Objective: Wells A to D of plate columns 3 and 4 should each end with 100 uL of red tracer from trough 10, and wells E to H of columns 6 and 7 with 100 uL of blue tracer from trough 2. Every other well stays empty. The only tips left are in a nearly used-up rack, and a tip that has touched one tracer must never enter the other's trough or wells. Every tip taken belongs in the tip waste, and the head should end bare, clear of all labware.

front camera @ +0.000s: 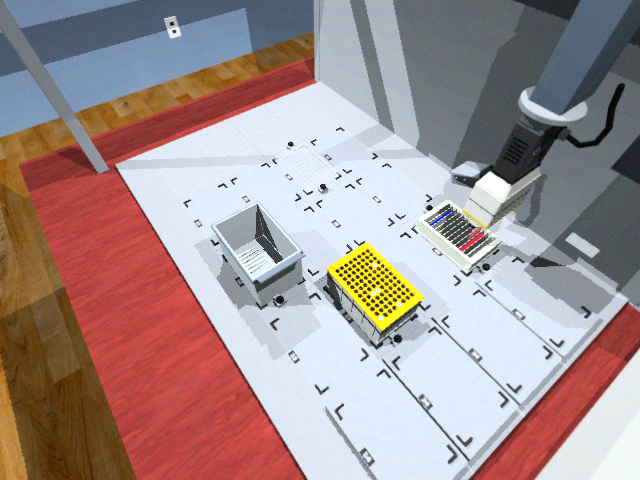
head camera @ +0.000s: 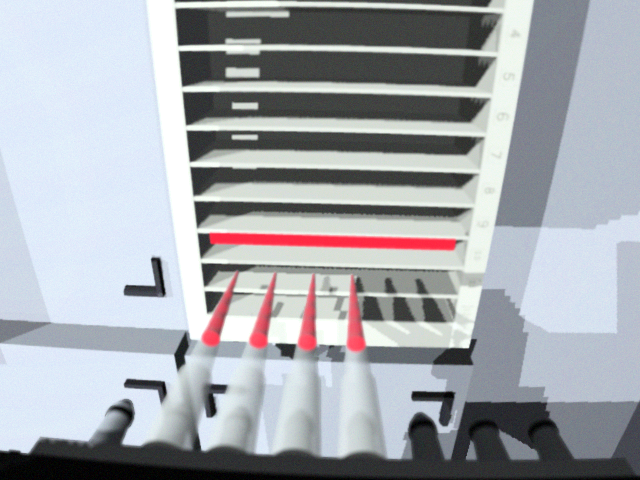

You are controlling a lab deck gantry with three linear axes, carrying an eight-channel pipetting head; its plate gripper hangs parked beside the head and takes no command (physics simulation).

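The pipetting head [front camera: 501, 198] is over the trough rack [front camera: 439, 245] [head camera: 178, 206]. In the head camera, four neighbouring tips [head camera: 308, 315] carry red liquid in their lower parts; one nozzle [head camera: 119, 413] on the left and three on the right are bare. Red tracer [front camera: 473, 241] [head camera: 330, 241] lies in trough 10, and blue tracer [front camera: 440, 218] shows in the front view. The tip ends appear above the rack, near its high-numbered end. The yellow tip rack [front camera: 374, 286] holds several scattered tips. The clear plate [front camera: 307, 166] shows no visible colour. The parked plate gripper's fingers cannot be made out.
The open grey tip waste bin [front camera: 298, 253] stands left of the tip rack, with tall walls. Dark corner brackets and round black knobs [front camera: 279, 299] stand on the white deck [front camera: 258, 403]. A grey post [front camera: 56, 93] rises at the far left.
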